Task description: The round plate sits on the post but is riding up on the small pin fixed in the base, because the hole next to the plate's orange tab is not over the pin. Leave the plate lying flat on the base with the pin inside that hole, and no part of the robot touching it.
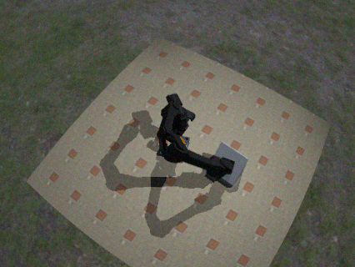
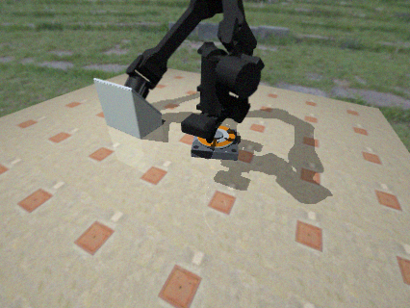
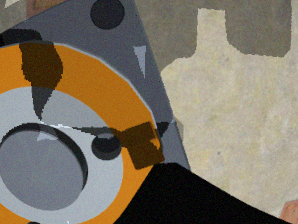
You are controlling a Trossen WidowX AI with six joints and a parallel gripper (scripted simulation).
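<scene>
Now: the round plate 30 mm to the left of my gripper tip, 10 mm below it and 10 mm ahead of it. The rest, counted from my gripper tip: dark grey square base 50 mm to the left, 20 mm below.
</scene>
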